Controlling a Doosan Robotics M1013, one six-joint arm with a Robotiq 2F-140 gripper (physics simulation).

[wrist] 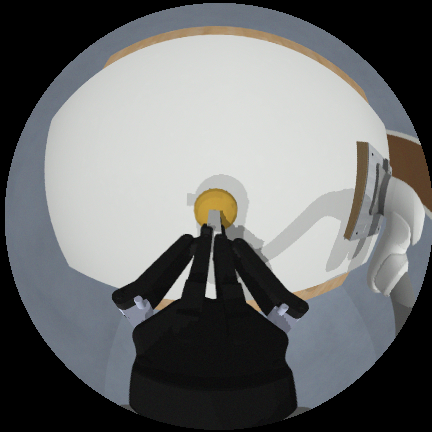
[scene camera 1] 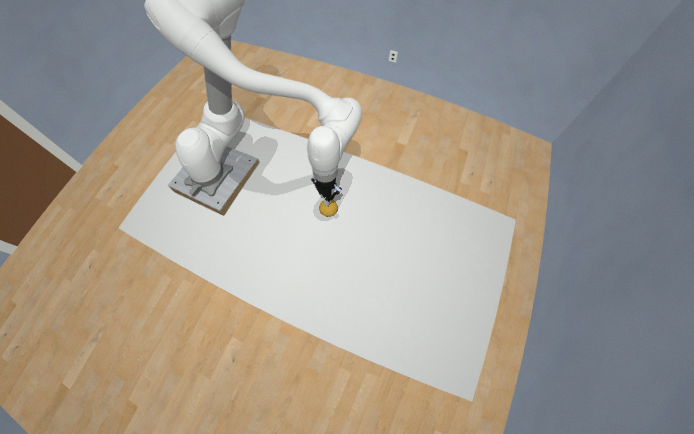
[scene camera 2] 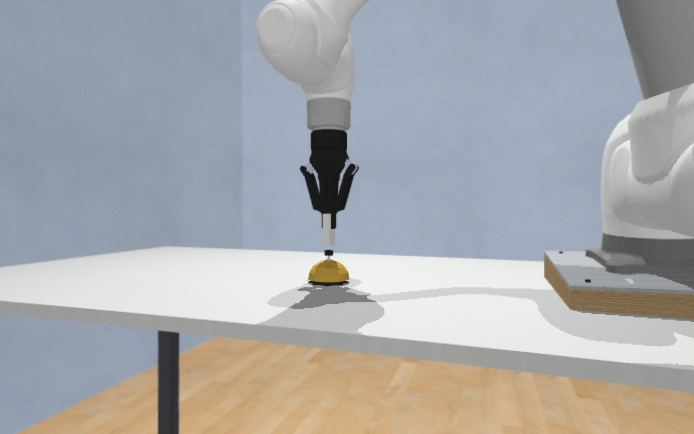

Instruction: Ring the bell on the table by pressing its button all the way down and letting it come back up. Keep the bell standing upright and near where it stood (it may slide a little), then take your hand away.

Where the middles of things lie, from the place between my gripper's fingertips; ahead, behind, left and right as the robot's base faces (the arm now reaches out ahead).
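Bell [scene camera 2: 328,272]: 10 mm to the left of my hand, 40 mm below it.
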